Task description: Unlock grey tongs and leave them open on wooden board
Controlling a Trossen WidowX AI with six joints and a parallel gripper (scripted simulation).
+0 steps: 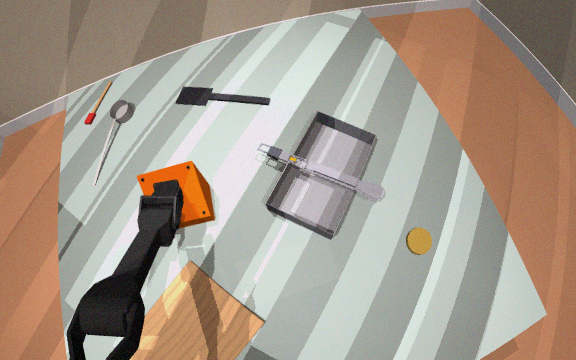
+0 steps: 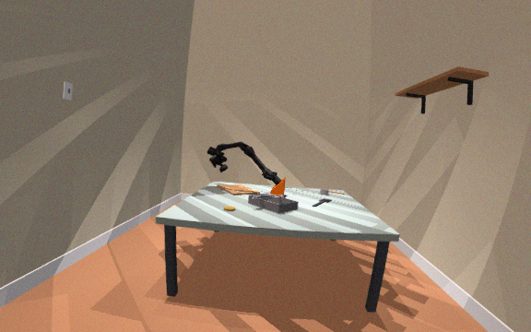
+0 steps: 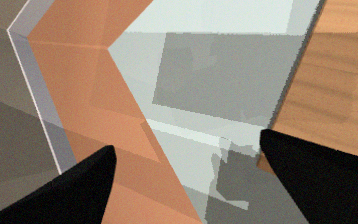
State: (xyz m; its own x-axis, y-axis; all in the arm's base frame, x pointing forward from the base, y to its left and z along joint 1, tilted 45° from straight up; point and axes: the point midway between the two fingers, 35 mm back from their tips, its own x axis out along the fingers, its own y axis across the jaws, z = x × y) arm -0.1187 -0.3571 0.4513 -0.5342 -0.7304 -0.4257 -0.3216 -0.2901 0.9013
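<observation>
Now: the yellow lock piece 45 cm ahead of my gripper tip, 63 cm to the left of it and 8 cm below it. Round my gripper tip: roasting tin 52 cm ahead, 59 cm to the left, 12 cm below; then yellow disc 73 cm ahead, 36 cm to the left, 14 cm below; then wooden board 9 cm ahead, 22 cm to the left, 14 cm below.
</observation>
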